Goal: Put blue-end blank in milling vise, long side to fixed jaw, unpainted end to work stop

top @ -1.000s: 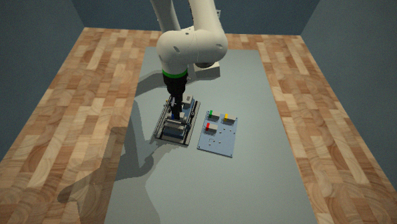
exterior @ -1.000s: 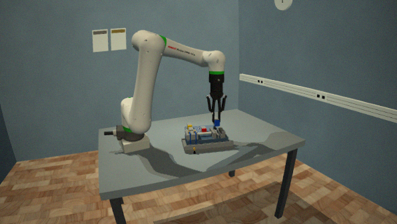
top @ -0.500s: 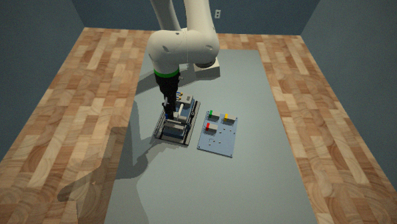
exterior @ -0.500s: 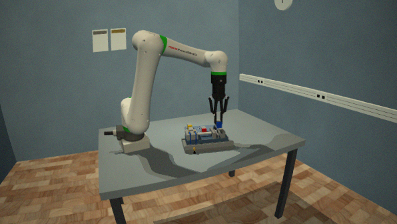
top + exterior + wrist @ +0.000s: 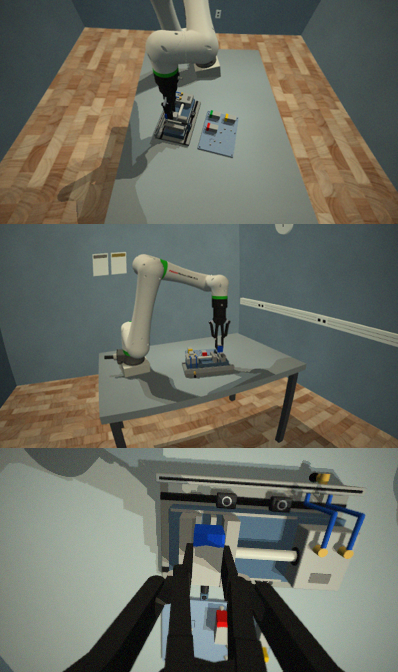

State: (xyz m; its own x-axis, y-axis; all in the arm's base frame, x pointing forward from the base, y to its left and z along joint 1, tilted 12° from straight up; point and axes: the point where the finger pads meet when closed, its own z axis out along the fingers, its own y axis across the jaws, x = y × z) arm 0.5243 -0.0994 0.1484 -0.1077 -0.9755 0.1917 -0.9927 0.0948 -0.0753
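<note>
The moving jaw lies 30 mm behind my hand, 20 mm to the left of it and 100 mm below it. From my hand the other things lie so: pale rod 80 mm behind, 30 mm to the left, 100 mm below; then work stop 70 mm to the left, 90 mm below; then hose block 170 mm behind, 40 mm to the left, 100 mm below.
</note>
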